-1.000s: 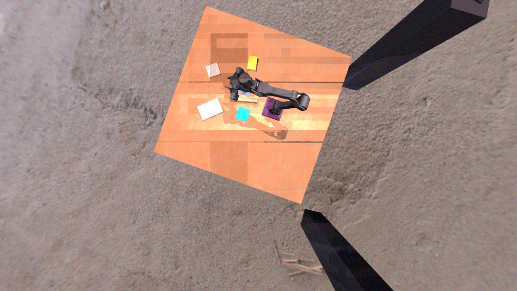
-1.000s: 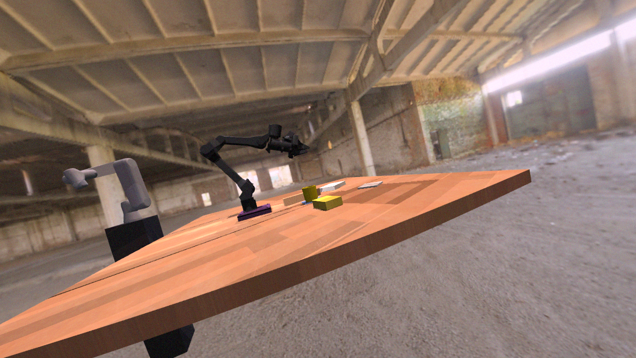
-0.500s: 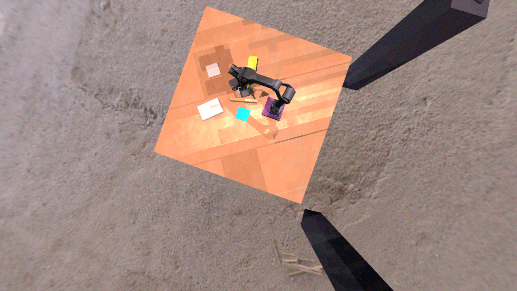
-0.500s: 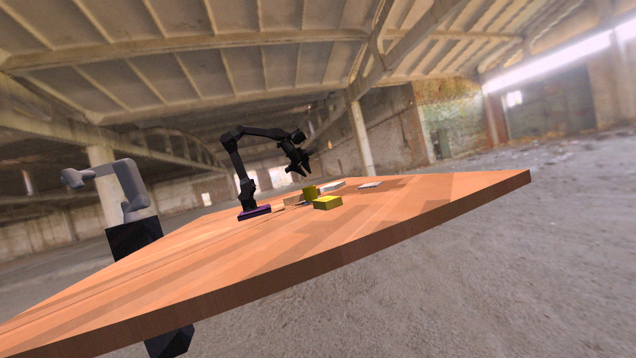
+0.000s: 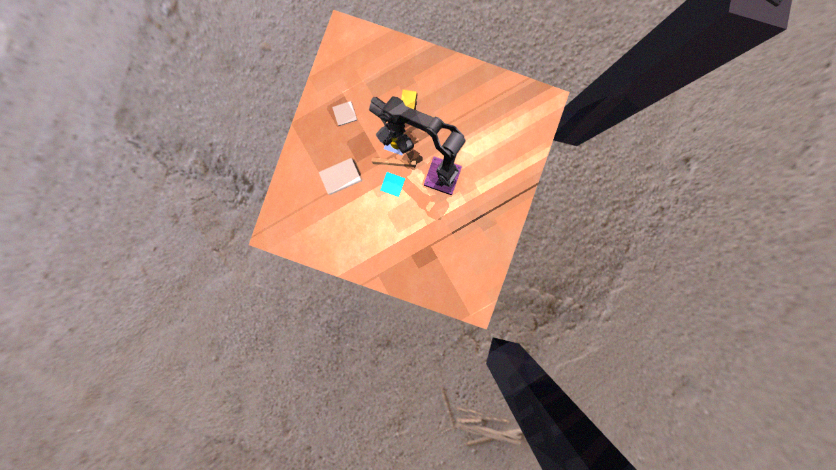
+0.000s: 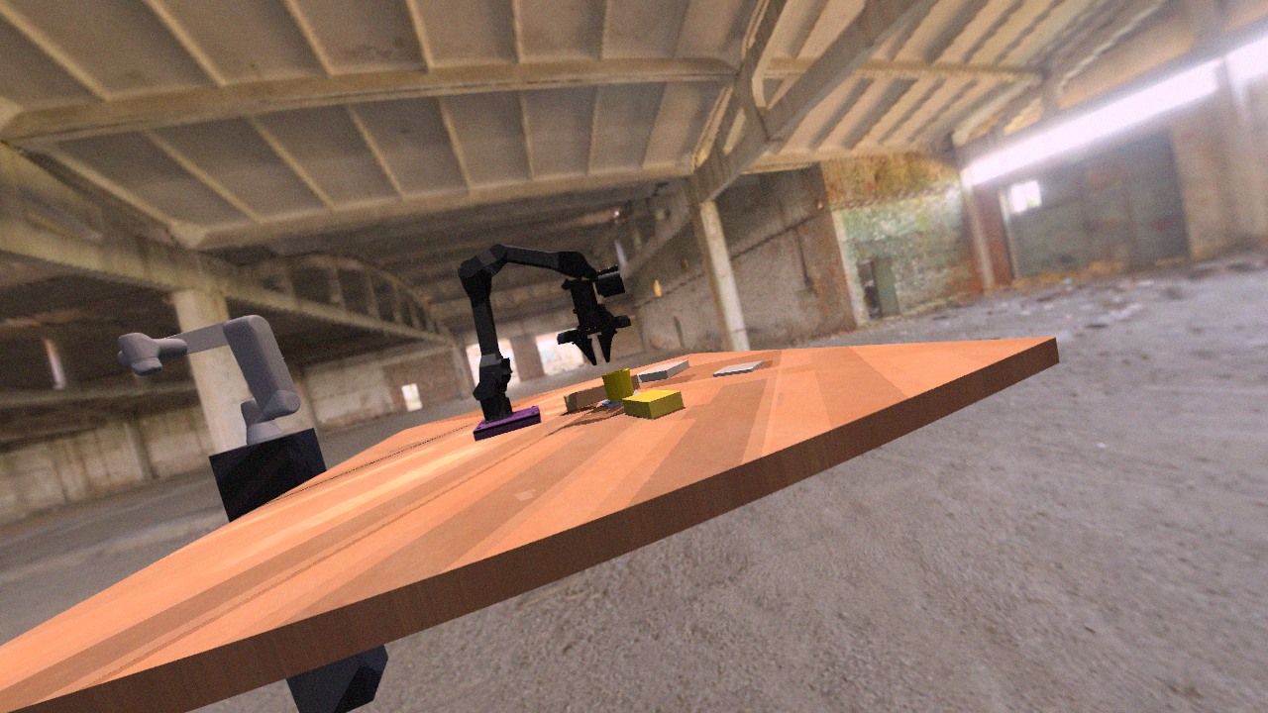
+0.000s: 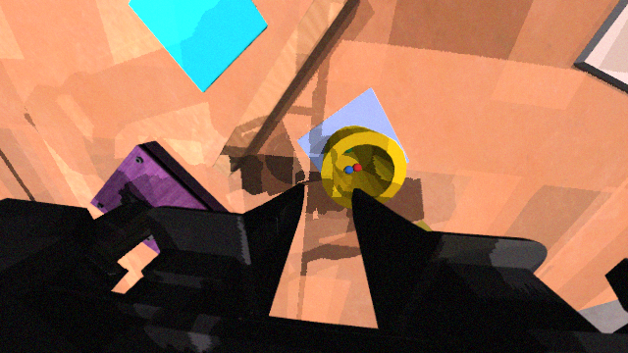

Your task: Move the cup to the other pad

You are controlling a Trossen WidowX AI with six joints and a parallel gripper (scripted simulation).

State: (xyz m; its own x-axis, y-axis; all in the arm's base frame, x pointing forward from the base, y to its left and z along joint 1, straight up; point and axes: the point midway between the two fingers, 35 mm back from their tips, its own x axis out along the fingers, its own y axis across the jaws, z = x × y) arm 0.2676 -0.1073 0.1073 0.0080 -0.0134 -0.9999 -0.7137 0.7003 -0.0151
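The yellow cup lies 2 cm ahead of my gripper tip, 2 cm to the right of it and 6 cm below it. Also, from my gripper tip: red marble: 2 cm ahead, 3 cm to the right, 8 cm below; low wooden bar: 1 cm ahead, 9 cm to the left, 9 cm below; pale blue pad: 3 cm ahead, 2 cm to the right, 11 cm below.
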